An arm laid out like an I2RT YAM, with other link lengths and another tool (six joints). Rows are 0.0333 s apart.
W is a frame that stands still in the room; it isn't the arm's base.
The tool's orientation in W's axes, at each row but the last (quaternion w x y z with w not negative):
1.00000 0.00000 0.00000 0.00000
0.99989 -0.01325 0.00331 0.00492
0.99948 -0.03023 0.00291 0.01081
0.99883 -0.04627 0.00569 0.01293
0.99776 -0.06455 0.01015 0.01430
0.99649 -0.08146 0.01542 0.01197
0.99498 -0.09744 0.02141 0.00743
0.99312 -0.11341 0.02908 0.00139
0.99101 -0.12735 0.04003 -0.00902
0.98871 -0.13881 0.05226 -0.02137
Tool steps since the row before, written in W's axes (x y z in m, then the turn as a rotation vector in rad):
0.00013 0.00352 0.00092 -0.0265 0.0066 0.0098
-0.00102 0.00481 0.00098 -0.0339 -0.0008 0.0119
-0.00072 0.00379 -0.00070 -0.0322 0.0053 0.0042
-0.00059 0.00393 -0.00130 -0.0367 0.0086 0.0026
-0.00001 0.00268 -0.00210 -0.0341 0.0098 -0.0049
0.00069 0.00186 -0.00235 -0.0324 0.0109 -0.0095
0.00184 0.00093 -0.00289 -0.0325 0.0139 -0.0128
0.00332 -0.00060 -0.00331 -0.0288 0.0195 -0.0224
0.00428 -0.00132 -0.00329 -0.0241 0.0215 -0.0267
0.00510 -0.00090 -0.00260 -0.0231 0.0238 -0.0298
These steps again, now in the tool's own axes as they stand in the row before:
0.00013 0.00352 0.00092 -0.0265 0.0066 0.0098
-0.00098 0.00479 0.00110 -0.0340 -0.0008 0.0117
-0.00063 0.00384 -0.00047 -0.0321 0.0057 0.0043
-0.00047 0.00405 -0.00094 -0.0365 0.0093 0.0030
0.00011 0.00293 -0.00174 -0.0337 0.0114 -0.0042
0.00081 0.00220 -0.00200 -0.0318 0.0131 -0.0085
0.00198 0.00144 -0.00258 -0.0318 0.0167 -0.0112
0.00351 0.00013 -0.00316 -0.0275 0.0243 -0.0190
0.00456 -0.00041 -0.00316 -0.0226 0.0274 -0.0223
0.00537 0.00000 -0.00217 -0.0214 0.0305 -0.0245

